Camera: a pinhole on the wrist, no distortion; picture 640 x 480 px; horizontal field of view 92.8 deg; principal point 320.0 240.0 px. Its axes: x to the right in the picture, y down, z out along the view. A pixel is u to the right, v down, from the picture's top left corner.
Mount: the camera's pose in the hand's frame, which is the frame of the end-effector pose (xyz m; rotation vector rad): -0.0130 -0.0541 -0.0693 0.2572 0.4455 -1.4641
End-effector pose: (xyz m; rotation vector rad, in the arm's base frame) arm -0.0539 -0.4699 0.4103 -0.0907 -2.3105 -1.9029
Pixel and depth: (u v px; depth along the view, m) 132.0 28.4 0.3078
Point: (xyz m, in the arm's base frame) 0.1074 -0.1643 0.2867
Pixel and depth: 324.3 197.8 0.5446
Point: -0.1133 -0.1162 0.0352
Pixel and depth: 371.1 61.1 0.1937
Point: 0.0107 -0.4015 0.2038
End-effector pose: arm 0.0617 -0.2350 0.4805 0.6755 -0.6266 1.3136
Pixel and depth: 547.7 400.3 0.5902
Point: 0.7778 -0.2376 0.8664
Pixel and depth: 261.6 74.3 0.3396
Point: 0.1880 -0.5653 0.5366
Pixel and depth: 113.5 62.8 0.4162
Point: 0.0199 -0.7101 0.6202
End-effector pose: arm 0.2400 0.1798 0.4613 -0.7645 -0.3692 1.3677
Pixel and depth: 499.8 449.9 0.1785
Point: 0.4035 0.3172 0.6018
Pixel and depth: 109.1 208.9 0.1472
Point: 0.1876 0.1965 0.5596
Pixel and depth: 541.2 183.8 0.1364
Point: 0.3800 0.1651 0.6105
